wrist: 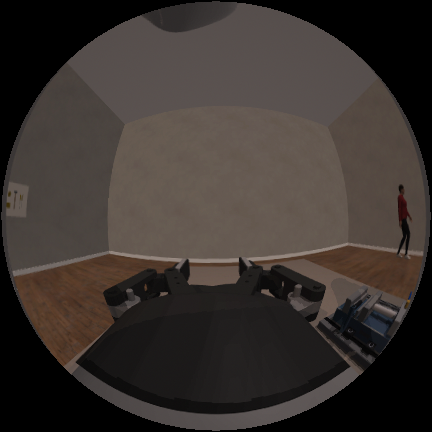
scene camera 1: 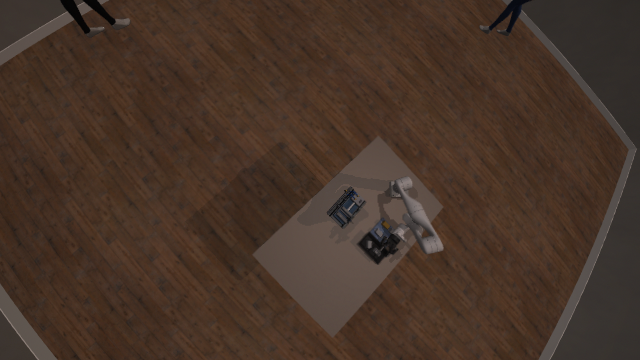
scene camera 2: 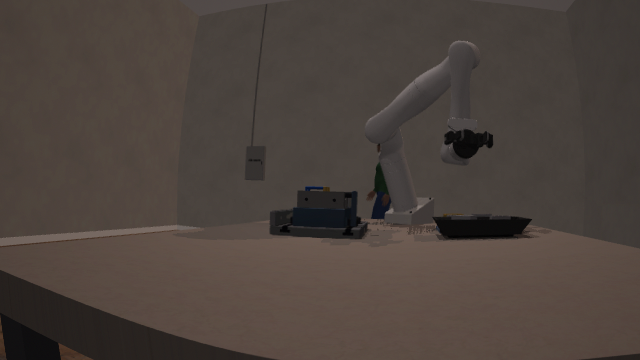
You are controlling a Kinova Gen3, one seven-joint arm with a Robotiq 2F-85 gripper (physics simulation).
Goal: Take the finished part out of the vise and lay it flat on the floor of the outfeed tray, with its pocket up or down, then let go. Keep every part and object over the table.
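Pixels of known places: gripper, fingertip midpoint: (wrist: pixel 213 265) (scene camera 1: pixel 382 253) (scene camera 2: pixel 475 134); arm's base, origin of the base link: (scene camera 2: pixel 405 206).
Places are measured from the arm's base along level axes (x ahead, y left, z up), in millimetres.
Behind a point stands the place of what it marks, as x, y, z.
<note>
My gripper (scene camera 1: pixel 388 245) {553, 50, 176} (scene camera 2: pixel 467 141) {553, 50, 176} (wrist: pixel 213 265) {553, 50, 176} is open, with nothing between its fingers. It points level and hangs well above the black outfeed tray (scene camera 1: pixel 369 253) {602, 71, -31} (scene camera 2: pixel 482 228) {602, 51, -36}. Small light grey pieces lie inside the tray, one light piece (scene camera 1: pixel 369 244) {542, 23, -9} towards its left corner and another grey piece (scene camera 1: pixel 378 252) {556, 131, -24} near its middle. They are too small to tell which is the finished part or how its pocket faces. The blue and grey vise (scene camera 1: pixel 346 207) {397, -301, 1} (scene camera 2: pixel 320 217) {517, -300, -17} (wrist: pixel 370 322) stands apart from the tray. Whether a part sits in its jaws is unclear.
A blue bin (scene camera 1: pixel 379 232) {414, 49, -14} with an orange-yellow item (scene camera 1: pixel 385 225) {337, 66, -14} stands right beside the tray, close to my gripper. A small blue and yellow item (scene camera 2: pixel 317 189) {307, -308, 47} shows above the vise. The table edge runs close behind the tray, on the arm's side.
</note>
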